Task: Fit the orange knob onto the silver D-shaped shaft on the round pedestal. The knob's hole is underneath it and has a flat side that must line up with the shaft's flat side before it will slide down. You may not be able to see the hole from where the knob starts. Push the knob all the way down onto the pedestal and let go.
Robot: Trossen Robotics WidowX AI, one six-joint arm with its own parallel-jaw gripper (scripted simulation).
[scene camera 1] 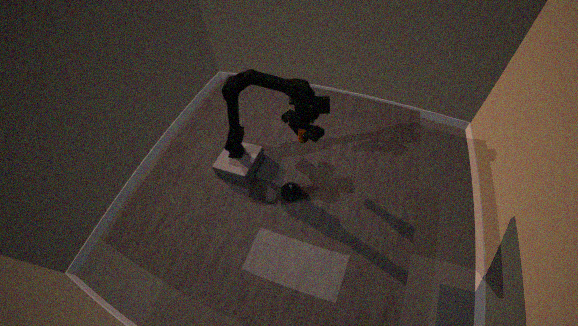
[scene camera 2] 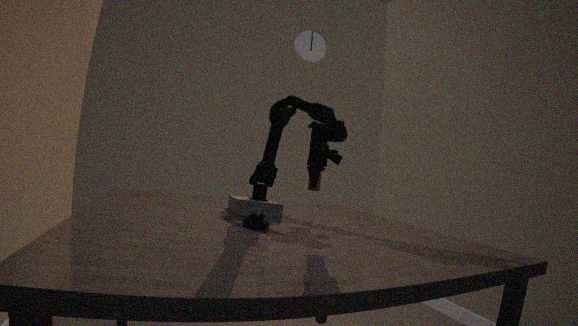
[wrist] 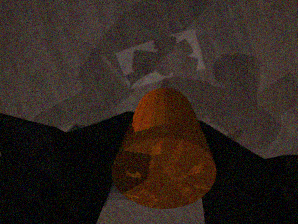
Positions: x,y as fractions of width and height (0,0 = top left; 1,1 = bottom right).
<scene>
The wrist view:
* my gripper: 0.55,0.55
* orange knob: 0.55,0.72, held by my gripper
</scene>
